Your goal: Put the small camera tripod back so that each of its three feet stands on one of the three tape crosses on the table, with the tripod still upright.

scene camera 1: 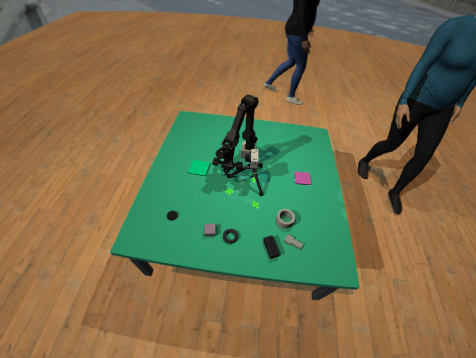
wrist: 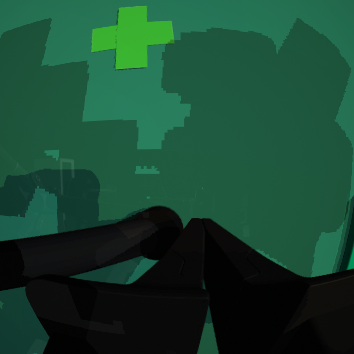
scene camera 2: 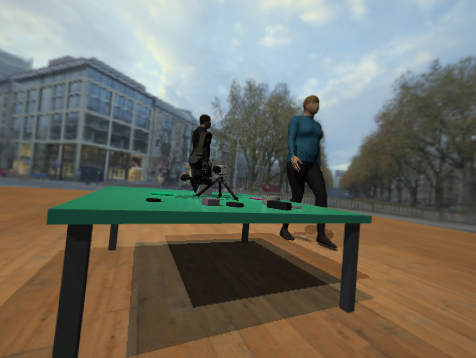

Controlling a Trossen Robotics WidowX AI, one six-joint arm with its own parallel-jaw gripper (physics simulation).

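Seen in the pictures: gripper, fingertip midpoint: [scene camera 1: 225, 174] [wrist: 199, 226] [scene camera 2: 195, 192]; arm's base, link origin: [scene camera 1: 249, 146] [scene camera 2: 204, 184].
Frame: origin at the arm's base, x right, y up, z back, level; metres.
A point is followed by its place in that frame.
The tripod, with a grey camera head [scene camera 1: 254, 158] {x -0.047, y 0.145, z -0.256 m} [scene camera 2: 220, 170] {x -0.028, y 0.106, z -0.259 m}, stands upright on dark splayed legs. Three bright green tape crosses [scene camera 1: 229, 191] {x 0.075, y -0.074, z -0.355 m} [scene camera 1: 255, 204] {x -0.096, y -0.074, z -0.420 m} [scene camera 1: 254, 180] lie on the table in scene view 1. The tripod's front right foot [scene camera 1: 261, 193] {x -0.123, y -0.057, z -0.344 m} is off the crosses, between the right-hand two. Its left foot [scene camera 1: 229, 176] {x 0.096, y -0.060, z -0.247 m} [wrist: 162, 227] {x 0.103, y -0.057, z -0.244 m} is behind the left cross. My gripper [scene camera 1: 228, 171] {x 0.119, y -0.048, z -0.248 m} [wrist: 199, 226] {x 0.119, y -0.048, z -0.248 m} is shut and empty, low beside that left foot; in the wrist view the foot overlaps or nearly meets the left finger. One cross [wrist: 132, 38] {x 0.076, y -0.074, z -0.351 m} shows ahead of the fingertips. The third foot is hard to make out.
A green square [scene camera 1: 199, 167] {x 0.309, y -0.065, z -0.205 m} lies left of the gripper, a magenta square [scene camera 1: 303, 178] {x -0.394, y -0.065, z -0.157 m} to the right. Nearer the front are a black disc [scene camera 1: 172, 215] {x 0.361, y -0.065, z -0.596 m}, purple block [scene camera 1: 210, 230] {x 0.124, y -0.047, z -0.653 m}, black ring [scene camera 1: 224, 237] {x 0.044, y -0.061, z -0.672 m}, grey ring [scene camera 1: 285, 225] {x -0.276, y -0.043, z -0.548 m}, black block [scene camera 1: 271, 247] {x -0.208, y -0.041, z -0.692 m} and grey piece [scene camera 1: 294, 242] {x -0.333, y -0.060, z -0.634 m}. Two people are beyond the table.
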